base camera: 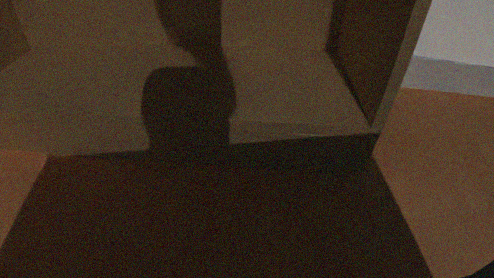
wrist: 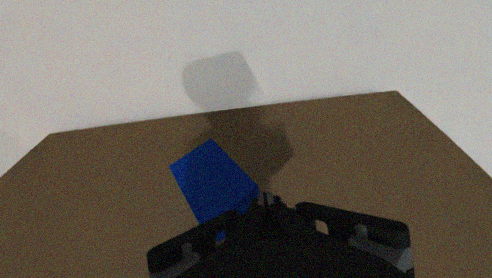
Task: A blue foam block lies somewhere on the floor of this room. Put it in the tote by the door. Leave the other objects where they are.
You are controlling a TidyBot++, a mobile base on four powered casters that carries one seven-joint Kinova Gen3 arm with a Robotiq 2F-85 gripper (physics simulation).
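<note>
A blue block lies on a brown board-like top in the wrist view, left of the middle, its lower part hidden behind the gripper. My gripper is shut with nothing between its fingers. Its tips appear just right of the block's near right corner; whether they touch it cannot be told. The tote and the door do not show in either view.
A pale wall stands behind the brown top in the wrist view. In the base view, an open-fronted brown cabinet stands close ahead, with the arm's shadow on it. Orange-brown floor and a grey skirting strip show at the right.
</note>
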